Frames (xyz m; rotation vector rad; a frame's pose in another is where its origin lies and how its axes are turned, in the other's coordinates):
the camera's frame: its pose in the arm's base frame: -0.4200 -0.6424 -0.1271 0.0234 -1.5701 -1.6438
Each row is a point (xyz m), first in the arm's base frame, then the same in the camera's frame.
Working: the arm's base frame: its pose in the camera's frame: -0.5679 0.4217 0.3238 -0.0234 1.5701 1.6438

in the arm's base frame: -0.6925 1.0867 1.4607
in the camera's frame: 0.0191 1.4112 1.8956
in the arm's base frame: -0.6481 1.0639 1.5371
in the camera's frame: 0.0426 1.4954 1.8695
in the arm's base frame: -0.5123 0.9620 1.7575
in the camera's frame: 0.1258 1.7375 1.7606
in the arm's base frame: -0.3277 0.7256 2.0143
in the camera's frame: 0.2720 2.0175 1.5236
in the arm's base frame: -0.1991 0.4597 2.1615
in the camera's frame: 0.4146 2.1721 1.2693
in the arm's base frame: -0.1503 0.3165 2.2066
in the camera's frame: 0.4870 2.2160 1.1361
